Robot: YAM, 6 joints.
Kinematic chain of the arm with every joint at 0, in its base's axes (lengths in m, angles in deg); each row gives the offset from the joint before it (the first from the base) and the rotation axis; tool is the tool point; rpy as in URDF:
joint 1: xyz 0 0 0.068 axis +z
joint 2: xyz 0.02 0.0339 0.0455 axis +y
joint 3: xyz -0.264 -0.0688 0 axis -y
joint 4: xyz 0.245 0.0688 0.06 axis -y
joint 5: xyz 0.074 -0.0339 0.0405 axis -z
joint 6: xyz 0.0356 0 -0.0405 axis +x
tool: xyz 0 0 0 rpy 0 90 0
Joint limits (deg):
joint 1: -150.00..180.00
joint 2: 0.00..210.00
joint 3: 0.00..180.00
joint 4: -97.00..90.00
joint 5: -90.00..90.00
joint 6: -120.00..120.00
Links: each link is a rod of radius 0.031 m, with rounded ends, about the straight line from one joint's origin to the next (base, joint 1, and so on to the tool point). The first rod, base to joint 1, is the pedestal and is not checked.
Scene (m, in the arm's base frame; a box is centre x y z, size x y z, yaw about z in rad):
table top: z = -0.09
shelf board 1: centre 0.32 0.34 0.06 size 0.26 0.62 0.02 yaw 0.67
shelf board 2: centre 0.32 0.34 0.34 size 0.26 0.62 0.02 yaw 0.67
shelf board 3: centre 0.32 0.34 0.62 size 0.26 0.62 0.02 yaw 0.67
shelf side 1: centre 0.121 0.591 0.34 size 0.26 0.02 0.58 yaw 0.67
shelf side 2: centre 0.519 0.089 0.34 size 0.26 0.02 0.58 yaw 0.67
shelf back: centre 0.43 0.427 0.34 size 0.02 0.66 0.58 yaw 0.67
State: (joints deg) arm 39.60 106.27 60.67 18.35 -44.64 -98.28
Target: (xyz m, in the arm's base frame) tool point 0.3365 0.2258 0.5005
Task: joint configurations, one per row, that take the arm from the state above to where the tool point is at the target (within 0.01 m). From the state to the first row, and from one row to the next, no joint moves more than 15 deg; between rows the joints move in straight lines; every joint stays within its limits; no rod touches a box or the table.
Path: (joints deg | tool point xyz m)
1: 39.62 94.92 51.31 14.53 -47.10 -98.28 | 0.2509 0.2415 0.2032
2: 39.63 83.57 41.96 10.71 -49.56 -98.28 | 0.2113 0.2102 0.2081
3: 39.65 72.22 32.60 6.89 -52.02 -98.28 | 0.1723 0.1792 0.2030
4: 39.66 60.87 23.24 3.07 -54.48 -98.28 | 0.1356 0.1500 0.1883
5: 35.33 60.58 35.29 6.98 -51.69 -98.28 | 0.1704 0.1550 0.2629
6: 31.00 60.28 47.33 10.88 -48.90 -98.28 | 0.1908 0.1459 0.3428
7: 26.67 59.98 59.37 14.79 -46.11 -98.28 | 0.1933 0.1258 0.4236
8: 22.34 59.69 71.41 18.69 -43.32 -98.28 | 0.1763 0.0988 0.5005
9: 25.15 73.93 83.07 21.40 -41.51 -98.28 | 0.2307 0.1344 0.5165
10: 27.96 88.17 94.73 24.11 -39.70 -98.28 | 0.2855 0.1773 0.5167
11: 30.77 102.41 106.39 26.82 -37.89 -98.28 | 0.3365 0.2258 0.5005

